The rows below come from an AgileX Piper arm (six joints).
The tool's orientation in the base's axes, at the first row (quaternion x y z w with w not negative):
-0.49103, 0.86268, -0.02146, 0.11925
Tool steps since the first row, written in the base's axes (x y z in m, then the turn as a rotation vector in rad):
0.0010, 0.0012, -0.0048, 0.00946, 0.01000, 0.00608
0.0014, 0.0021, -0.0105, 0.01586, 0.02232, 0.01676
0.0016, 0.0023, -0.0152, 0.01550, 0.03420, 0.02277
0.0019, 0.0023, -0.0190, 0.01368, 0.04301, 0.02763
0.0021, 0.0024, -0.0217, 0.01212, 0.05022, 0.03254
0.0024, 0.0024, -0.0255, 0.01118, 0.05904, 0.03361
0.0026, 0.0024, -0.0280, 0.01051, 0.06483, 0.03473
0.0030, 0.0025, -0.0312, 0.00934, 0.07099, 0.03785
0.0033, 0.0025, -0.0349, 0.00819, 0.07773, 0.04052
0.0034, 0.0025, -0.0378, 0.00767, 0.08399, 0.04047
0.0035, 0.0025, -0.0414, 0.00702, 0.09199, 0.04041
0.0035, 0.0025, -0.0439, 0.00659, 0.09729, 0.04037
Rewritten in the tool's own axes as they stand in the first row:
-0.0006, 0.0005, 0.0050, -0.01428, -0.00373, -0.00295
-0.0005, 0.0015, 0.0107, -0.02988, -0.00440, -0.01088
0.0001, 0.0022, 0.0153, -0.04094, 0.00111, -0.01585
0.0006, 0.0025, 0.0191, -0.04845, 0.00645, -0.02027
0.0009, 0.0028, 0.0217, -0.05474, 0.01074, -0.02481
0.0015, 0.0031, 0.0255, -0.06200, 0.01592, -0.02536
0.0019, 0.0034, 0.0280, -0.06681, 0.01930, -0.02613
0.0022, 0.0036, 0.0312, -0.07207, 0.02299, -0.02893
0.0027, 0.0039, 0.0348, -0.07774, 0.02703, -0.03125
0.0032, 0.0043, 0.0377, -0.08281, 0.03071, -0.03082
0.0038, 0.0047, 0.0412, -0.08930, 0.03541, -0.03026
0.0043, 0.0051, 0.0436, -0.09360, 0.03851, -0.02990

